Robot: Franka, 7 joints.
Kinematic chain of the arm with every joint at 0, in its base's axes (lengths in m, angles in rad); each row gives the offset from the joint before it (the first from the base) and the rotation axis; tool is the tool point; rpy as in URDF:
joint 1: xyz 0 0 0.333 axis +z
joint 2: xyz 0 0 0 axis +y
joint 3: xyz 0 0 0.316 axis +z
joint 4: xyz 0.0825 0 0 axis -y
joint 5: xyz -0.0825 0 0.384 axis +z
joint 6: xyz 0 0 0 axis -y
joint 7: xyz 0.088 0 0 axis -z
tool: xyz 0 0 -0.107 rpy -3.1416 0 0
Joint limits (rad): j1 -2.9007..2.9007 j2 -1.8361..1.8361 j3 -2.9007..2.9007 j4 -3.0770..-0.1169 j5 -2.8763..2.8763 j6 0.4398..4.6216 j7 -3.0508..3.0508
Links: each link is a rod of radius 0.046 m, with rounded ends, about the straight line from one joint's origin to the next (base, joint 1, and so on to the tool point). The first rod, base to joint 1, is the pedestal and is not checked.
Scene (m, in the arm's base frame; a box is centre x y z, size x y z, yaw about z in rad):
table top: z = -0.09
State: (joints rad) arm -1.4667 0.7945 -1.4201 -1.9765 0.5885 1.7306 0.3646
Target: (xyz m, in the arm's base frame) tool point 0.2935 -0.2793 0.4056
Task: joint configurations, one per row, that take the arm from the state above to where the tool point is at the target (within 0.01 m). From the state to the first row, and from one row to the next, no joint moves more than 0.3 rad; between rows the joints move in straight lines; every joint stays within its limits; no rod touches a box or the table.
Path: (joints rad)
1: -1.2313 0.5734 -1.1770 -2.0447 0.6208 1.5894 0.3646
2: -0.9959 0.3523 -0.9339 -2.1129 0.6531 1.4483 0.3646
3: -0.7605 0.1311 -0.6908 -2.1811 0.6854 1.3071 0.3646
4: -0.5251 -0.0900 -0.4477 -2.2493 0.7177 1.1660 0.3646

